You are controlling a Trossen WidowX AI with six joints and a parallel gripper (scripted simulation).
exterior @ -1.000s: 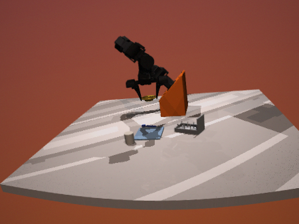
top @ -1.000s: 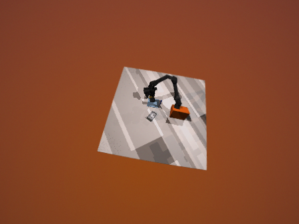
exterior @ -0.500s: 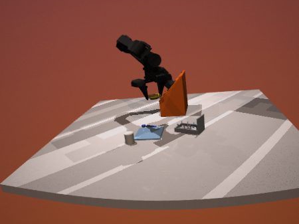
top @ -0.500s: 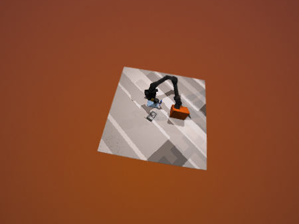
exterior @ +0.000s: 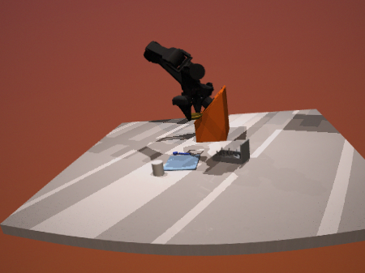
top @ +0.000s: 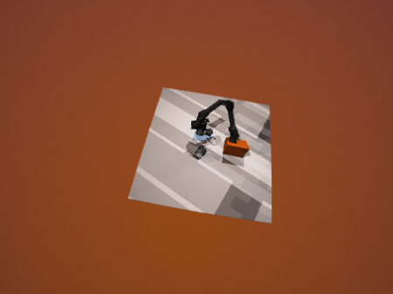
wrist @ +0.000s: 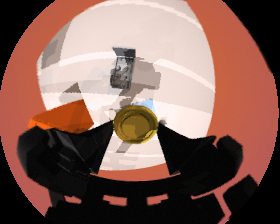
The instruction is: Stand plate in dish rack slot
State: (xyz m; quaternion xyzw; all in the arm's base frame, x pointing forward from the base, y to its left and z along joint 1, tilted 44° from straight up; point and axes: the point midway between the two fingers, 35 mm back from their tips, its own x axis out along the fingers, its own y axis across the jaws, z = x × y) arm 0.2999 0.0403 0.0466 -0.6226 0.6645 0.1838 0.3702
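Now: gripper tip 2 cm past the dish rack, 13 cm to the right of it and 16 cm above it. From my gripper tip the other things lie so: light blue mat (7 cm to the right, 18 cm below); then yellow plate (1 cm above); then blue utensil (9 cm behind, 11 cm to the right, 18 cm below).
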